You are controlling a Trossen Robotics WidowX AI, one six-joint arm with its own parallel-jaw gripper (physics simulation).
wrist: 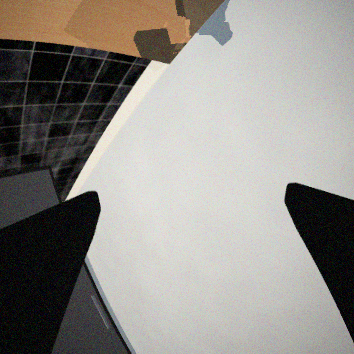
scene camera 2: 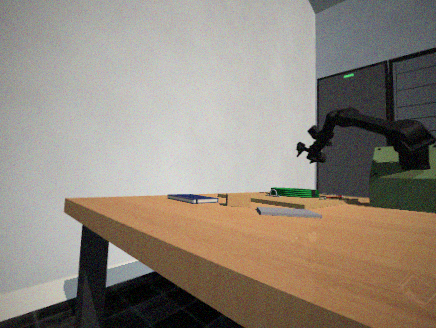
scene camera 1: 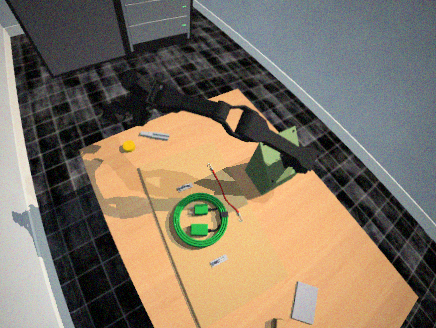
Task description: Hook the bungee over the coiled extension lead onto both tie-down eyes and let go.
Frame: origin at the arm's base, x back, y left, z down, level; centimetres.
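Where they show: gripper, fingertip midpoint: (wrist: 193,196) (scene camera 2: 303,160); arm's base, link origin: (scene camera 2: 414,163) (scene camera 1: 288,157).
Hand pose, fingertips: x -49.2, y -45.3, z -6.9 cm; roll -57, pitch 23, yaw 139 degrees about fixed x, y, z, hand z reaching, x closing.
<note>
Each offset is from my fingertips to the top centre of the thing. Level surfaces: height alone.
The red bungee {dx +25.2, dy +40.1, dz +19.6 cm} (scene camera 1: 223,192) (scene camera 2: 334,196) lies loosely curved beside the coil, a small hook at each end. The green coiled extension lead {dx +10.7, dy +44.8, dz +17.3 cm} (scene camera 1: 177,220) (scene camera 2: 295,192) lies flat on the pale board {dz +20.3 cm} (scene camera 1: 255,265) (scene camera 2: 285,202), its two green connectors inside the ring. One small metal tie-down eye {dx +12.6, dy +30.6, dz +17.6 cm} (scene camera 1: 184,187) is on the yellow-disc side of the coil, the other eye {dx +8.3, dy +60.3, dz +17.6 cm} (scene camera 1: 218,261) on the opposite side; the bungee is apart from both. My gripper (scene camera 2: 306,155) (wrist: 193,196) is open and empty, raised high and away from the bungee; the wrist view shows white wall between its fingers.
A yellow disc {dx +1.3, dy +1.4, dz +19.6 cm} (scene camera 1: 128,146) and a silver bar-like object {dx +13.6, dy +1.1, dz +20.3 cm} (scene camera 1: 154,135) lie near the table's far end. The arm's green base block (scene camera 1: 260,175) (scene camera 2: 400,192) stands near the bungee. A grey slab {dx +25.2, dy +89.3, dz +20.9 cm} (scene camera 1: 305,302) (scene camera 2: 289,212), a tan block {dx +12.0, dy +89.0, dz +18.5 cm} (scene camera 2: 239,200) and a blue book {dx -3.3, dy +91.3, dz +20.3 cm} (scene camera 2: 192,198) are beyond the board.
</note>
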